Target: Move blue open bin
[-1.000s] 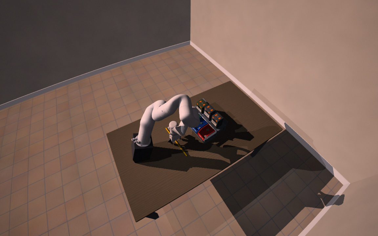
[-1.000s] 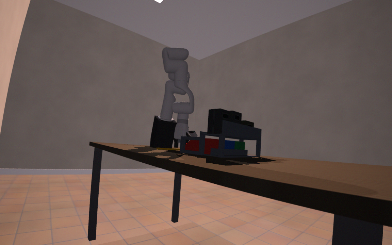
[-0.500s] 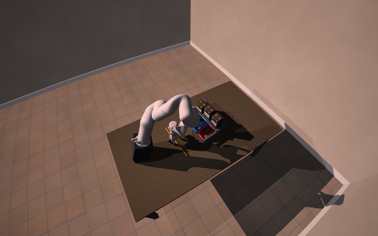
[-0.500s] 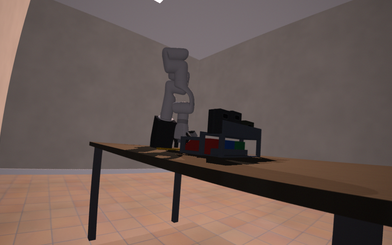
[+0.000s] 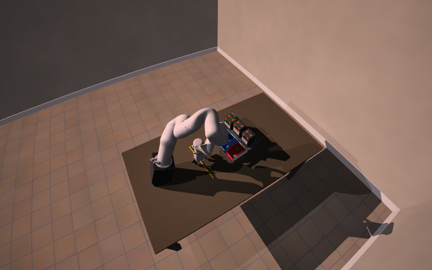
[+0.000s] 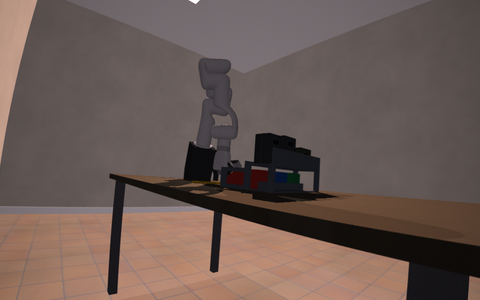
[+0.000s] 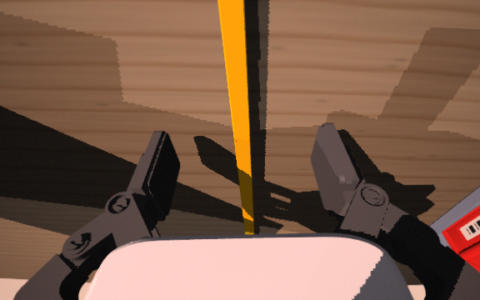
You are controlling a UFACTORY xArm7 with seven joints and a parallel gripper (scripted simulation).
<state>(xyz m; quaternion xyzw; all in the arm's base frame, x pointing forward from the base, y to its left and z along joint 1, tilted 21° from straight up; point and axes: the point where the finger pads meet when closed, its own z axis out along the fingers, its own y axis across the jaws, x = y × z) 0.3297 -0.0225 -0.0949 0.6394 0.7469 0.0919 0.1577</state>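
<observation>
The thin yellow bar lies 20 mm below my hand. The rest, counted from my hand: red bin (320 mm ahead, 70 mm to the right, 20 mm above); blue open bin (300 mm ahead, 40 mm to the left, 20 mm above); green bin (290 mm ahead, 150 mm to the left, 20 mm above).
</observation>
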